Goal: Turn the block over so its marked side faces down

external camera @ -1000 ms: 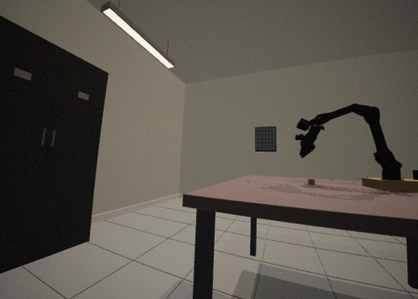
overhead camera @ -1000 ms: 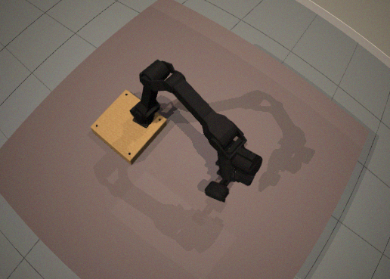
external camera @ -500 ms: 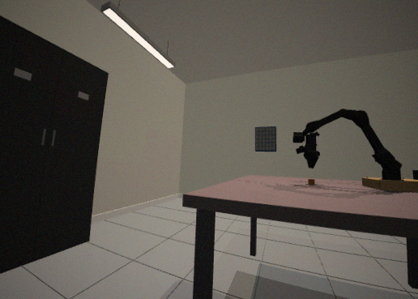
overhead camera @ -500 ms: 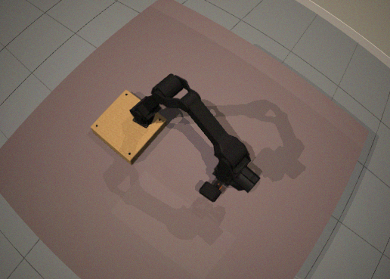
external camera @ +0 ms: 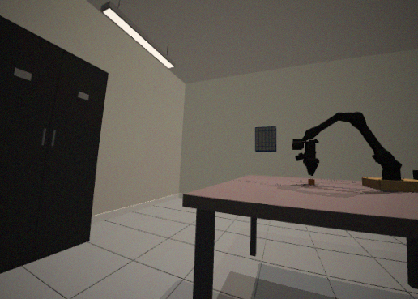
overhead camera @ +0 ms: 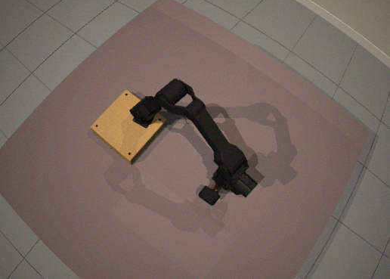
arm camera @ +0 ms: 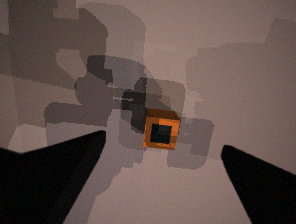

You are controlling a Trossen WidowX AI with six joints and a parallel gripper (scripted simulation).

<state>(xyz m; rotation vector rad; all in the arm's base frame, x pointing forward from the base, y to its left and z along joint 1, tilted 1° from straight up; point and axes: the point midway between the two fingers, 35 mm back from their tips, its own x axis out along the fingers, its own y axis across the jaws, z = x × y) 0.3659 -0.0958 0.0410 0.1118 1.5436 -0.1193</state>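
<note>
Right now the orange block is 30 mm below my gripper tip.
</note>
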